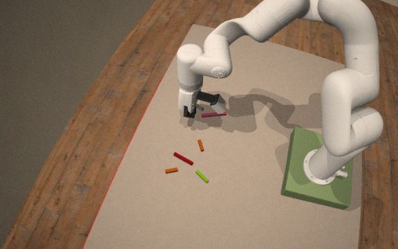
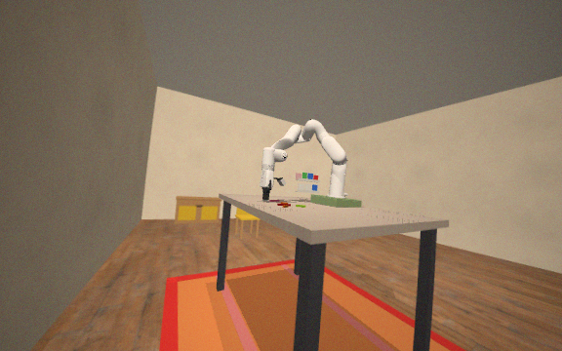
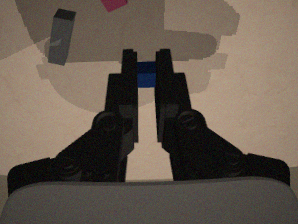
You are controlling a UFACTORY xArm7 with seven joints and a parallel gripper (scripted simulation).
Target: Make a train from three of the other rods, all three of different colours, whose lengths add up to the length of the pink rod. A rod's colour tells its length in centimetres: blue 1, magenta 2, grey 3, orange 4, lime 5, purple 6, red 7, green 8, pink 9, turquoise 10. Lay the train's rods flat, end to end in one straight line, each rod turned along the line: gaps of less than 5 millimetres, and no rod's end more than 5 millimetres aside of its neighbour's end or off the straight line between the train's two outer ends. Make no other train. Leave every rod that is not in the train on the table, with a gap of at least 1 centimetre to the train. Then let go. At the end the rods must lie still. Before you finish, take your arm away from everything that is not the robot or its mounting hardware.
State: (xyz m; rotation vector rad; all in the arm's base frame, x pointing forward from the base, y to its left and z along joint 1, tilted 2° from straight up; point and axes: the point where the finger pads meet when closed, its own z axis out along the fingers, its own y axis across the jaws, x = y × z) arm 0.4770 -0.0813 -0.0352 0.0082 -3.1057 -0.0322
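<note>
My gripper is now 20 mm past the grey rod, 50 mm to the left of it and 30 mm above it. Round my hand: blue rod: 20 mm below; then pink rod: 80 mm behind, 30 mm to the right, 30 mm below; then red rod: 30 mm behind, 170 mm to the left, 30 mm below.
</note>
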